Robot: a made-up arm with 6 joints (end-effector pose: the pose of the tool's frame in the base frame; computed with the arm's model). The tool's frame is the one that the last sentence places.
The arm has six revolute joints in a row. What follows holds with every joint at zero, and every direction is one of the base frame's. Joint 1 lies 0.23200 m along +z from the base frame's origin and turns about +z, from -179.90 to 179.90 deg. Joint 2 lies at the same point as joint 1 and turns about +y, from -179.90 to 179.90 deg. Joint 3 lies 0.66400 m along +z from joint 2 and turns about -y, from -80.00 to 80.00 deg. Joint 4 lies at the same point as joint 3 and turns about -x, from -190.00 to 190.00 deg. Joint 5 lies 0.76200 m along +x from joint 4 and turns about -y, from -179.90 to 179.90 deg. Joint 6 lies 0.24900 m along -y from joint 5 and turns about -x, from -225.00 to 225.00 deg. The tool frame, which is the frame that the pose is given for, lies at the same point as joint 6; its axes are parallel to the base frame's.
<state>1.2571 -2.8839 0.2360 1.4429 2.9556 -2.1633</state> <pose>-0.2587 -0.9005 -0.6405 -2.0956 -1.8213 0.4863</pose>
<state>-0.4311 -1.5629 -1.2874 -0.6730 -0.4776 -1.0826</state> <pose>0.0199 -0.2235 0.2952 1.7324 -0.0432 -0.1927</pose>
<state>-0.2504 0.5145 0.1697 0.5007 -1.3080 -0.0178</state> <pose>0.9964 -0.4803 0.6650 -0.2812 1.6724 -0.4619</pose>
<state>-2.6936 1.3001 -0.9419 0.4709 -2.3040 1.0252</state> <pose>-0.3254 0.0898 -0.2574 1.8362 0.1180 2.0236</pose>
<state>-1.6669 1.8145 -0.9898 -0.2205 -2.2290 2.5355</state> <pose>-0.2330 0.1156 -0.1290 1.8198 -1.2048 1.2426</pose>
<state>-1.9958 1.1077 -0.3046 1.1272 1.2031 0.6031</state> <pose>-0.4835 -0.8090 -0.1883 -0.5589 0.5984 -0.7559</pose>
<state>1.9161 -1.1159 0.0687 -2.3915 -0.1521 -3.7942</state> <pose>-0.1199 -0.2049 1.1657 1.1281 -0.9980 1.6284</pose>
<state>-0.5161 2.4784 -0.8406 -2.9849 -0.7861 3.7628</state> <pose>-0.1695 0.3789 -0.1185 0.4368 2.2240 0.6892</pose>
